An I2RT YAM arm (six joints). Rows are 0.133 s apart.
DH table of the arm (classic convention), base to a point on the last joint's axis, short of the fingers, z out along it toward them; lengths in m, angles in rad. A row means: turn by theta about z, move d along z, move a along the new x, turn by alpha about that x. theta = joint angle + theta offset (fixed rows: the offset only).
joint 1: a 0.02  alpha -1.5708  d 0.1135  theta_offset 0
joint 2: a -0.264  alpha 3.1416  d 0  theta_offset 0
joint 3: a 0.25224  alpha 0  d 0  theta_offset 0.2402
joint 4: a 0.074  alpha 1.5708  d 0  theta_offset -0.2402
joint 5: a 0  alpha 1.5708  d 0  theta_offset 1.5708
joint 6: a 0  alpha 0  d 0.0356  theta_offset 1.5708
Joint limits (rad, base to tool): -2.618..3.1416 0..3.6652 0..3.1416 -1.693..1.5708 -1.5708..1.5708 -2.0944..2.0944
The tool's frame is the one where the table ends.
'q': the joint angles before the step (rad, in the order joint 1, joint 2, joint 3, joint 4, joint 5, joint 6). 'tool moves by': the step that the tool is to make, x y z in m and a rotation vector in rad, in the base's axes. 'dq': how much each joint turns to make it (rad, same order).
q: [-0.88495, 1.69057, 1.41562, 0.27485, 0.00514, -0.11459]
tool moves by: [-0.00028, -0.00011, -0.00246, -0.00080, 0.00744, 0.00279]
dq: [-0.00102, -0.00005, -0.00805, 0.00393, -0.00380, -0.00627]
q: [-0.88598, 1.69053, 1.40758, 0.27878, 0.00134, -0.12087]
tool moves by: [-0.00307, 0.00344, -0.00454, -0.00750, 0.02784, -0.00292]
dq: [-0.00024, -0.01679, -0.03167, 0.00315, 0.00295, -0.02628]
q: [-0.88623, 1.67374, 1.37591, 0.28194, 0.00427, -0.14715]
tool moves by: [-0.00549, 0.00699, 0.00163, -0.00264, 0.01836, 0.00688]
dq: [-0.00018, -0.03410, -0.02654, -0.01711, -0.00673, -0.01604]
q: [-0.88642, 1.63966, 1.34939, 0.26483, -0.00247, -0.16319]
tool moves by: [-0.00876, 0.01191, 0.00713, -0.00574, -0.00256, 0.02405]
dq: [-0.00032, -0.05685, -0.03359, -0.01722, -0.02433, -0.00219]
